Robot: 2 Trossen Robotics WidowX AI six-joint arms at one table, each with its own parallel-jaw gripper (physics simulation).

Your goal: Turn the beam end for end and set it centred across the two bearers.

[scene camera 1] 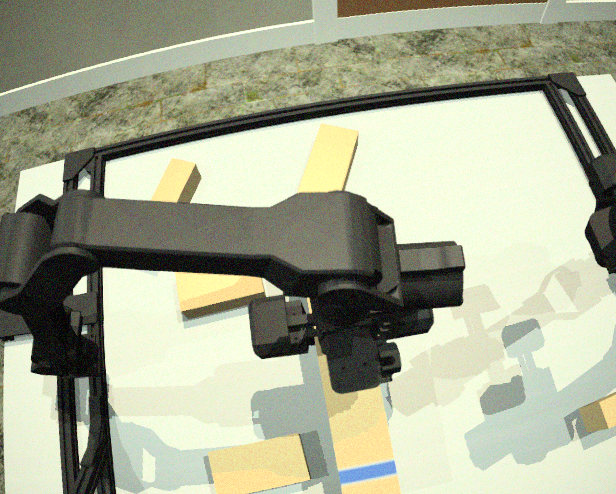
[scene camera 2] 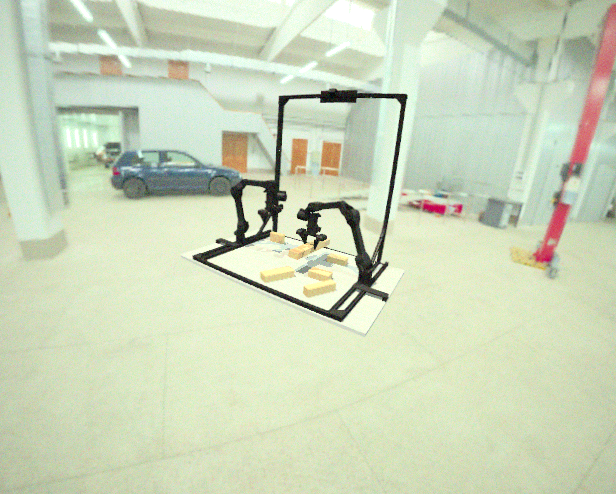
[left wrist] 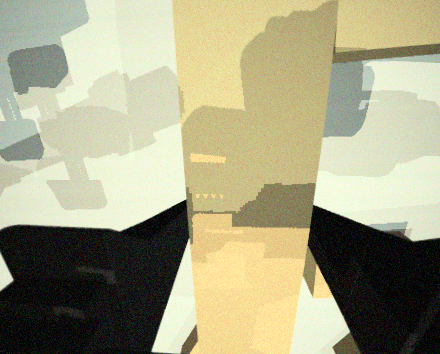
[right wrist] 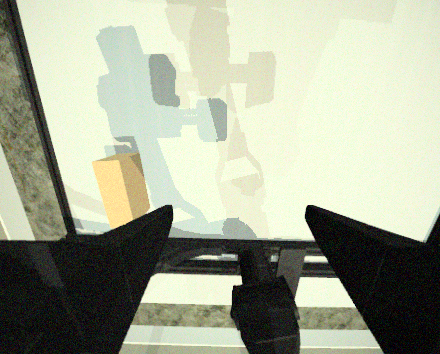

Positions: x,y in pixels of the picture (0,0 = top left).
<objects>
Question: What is the left gripper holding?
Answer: A long beam.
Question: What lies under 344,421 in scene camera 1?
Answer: A long beam.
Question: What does the right gripper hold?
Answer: Nothing.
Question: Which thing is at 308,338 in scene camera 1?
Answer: The left gripper.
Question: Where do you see a long beam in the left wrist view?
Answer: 253,89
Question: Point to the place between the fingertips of the right gripper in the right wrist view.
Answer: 238,211
</objects>
